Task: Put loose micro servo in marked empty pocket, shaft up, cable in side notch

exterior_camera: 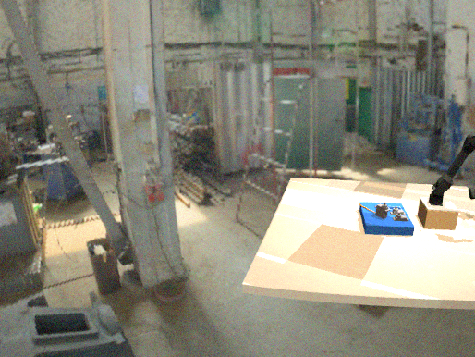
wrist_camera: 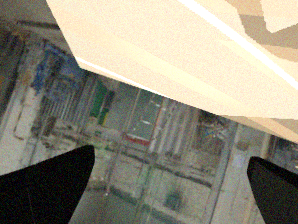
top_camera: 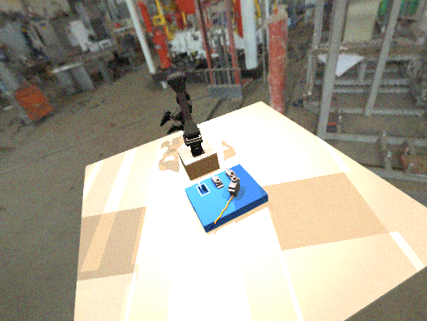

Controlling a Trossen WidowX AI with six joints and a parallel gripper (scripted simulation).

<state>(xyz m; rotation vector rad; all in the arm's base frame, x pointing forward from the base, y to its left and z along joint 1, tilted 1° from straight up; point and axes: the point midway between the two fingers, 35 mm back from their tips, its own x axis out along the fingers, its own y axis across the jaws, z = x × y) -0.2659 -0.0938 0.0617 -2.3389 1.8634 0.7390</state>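
The blue deck is 57 cm ahead of my gripper tip, 16 cm to the left of it and 13 cm below it.
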